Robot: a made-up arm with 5 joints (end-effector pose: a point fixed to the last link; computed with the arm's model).
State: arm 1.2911 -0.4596 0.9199 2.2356 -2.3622
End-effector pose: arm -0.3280 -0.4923 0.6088 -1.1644 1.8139 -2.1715
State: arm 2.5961 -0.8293 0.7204 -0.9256 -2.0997
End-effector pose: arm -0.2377 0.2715 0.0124 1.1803 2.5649 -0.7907
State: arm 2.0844 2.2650 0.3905 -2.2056 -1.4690
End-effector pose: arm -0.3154 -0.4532 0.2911 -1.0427 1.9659 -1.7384
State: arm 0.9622 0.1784 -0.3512 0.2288 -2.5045
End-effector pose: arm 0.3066 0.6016 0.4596 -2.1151 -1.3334 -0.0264
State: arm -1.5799 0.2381 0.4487 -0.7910 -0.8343
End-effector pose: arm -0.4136 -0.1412 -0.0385 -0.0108 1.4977 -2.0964
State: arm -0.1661 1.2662 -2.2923 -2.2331 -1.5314
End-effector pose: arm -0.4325 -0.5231 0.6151 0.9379 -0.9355 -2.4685
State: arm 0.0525 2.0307 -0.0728 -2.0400 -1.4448
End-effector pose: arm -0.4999 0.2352 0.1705 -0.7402 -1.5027 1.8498
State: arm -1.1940 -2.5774 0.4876 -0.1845 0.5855
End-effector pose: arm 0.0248 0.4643 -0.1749 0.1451 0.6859 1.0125
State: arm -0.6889 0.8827 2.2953 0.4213 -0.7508
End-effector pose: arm 0.1953 0.6719 0.4177 1.3575 1.2576 -0.0607
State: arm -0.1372 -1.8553 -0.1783 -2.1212 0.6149
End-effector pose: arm 0.4328 0.1639 0.0544 0.7749 -0.0647 -0.4117
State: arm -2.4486 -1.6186 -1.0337 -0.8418 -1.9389
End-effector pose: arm 0.1938 -0.6417 0.7822 -1.2515 0.6591 -2.0179
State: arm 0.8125 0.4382 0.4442 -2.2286 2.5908
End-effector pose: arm -0.0136 -0.6039 0.2789 1.3011 -1.8914 -0.6912
